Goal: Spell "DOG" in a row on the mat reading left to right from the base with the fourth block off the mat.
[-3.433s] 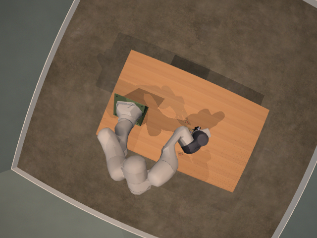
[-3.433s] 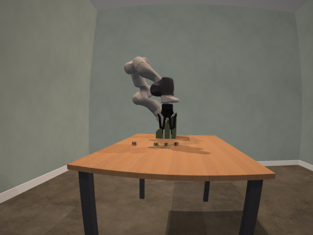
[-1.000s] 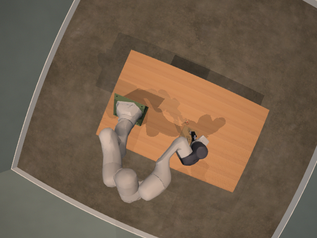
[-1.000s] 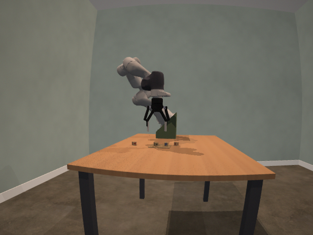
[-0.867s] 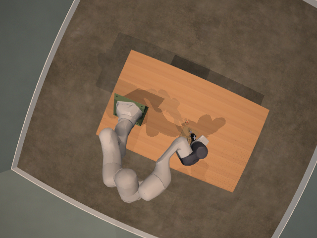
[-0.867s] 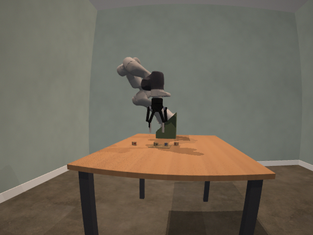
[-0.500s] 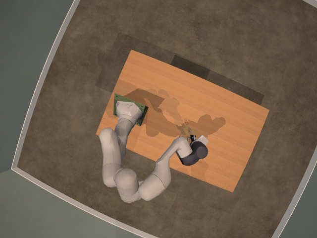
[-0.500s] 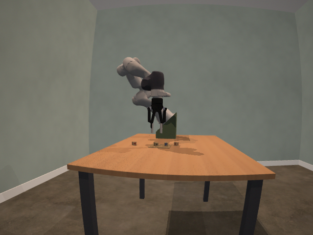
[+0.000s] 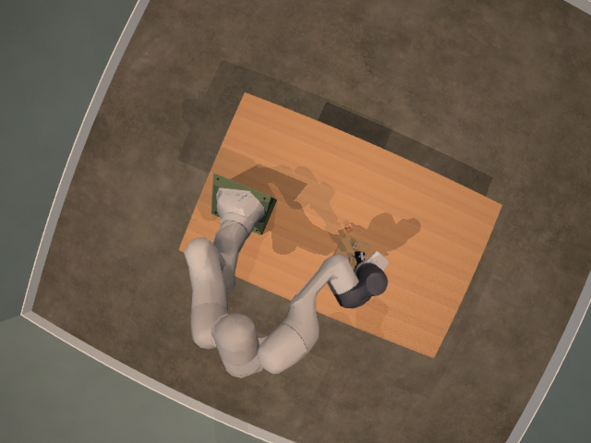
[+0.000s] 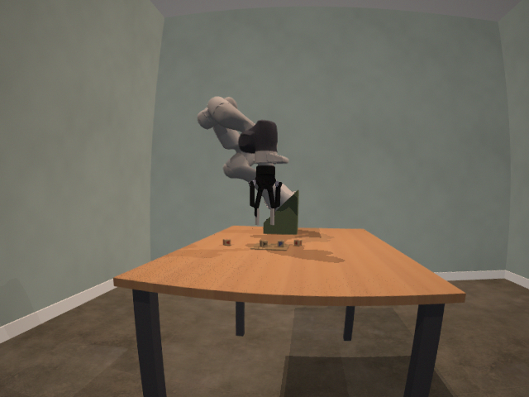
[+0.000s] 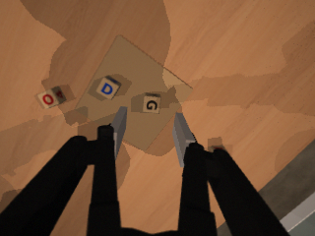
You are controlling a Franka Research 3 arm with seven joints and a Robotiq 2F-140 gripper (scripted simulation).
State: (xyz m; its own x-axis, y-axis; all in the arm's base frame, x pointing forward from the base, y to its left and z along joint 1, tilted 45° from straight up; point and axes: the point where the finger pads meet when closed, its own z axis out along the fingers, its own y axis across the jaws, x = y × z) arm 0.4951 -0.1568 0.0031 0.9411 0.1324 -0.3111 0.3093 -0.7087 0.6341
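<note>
The G block lies 11 cm below my hand. Also, from my hand: mat 12 cm below, 3 cm to the left, 1 cm behind.
</note>
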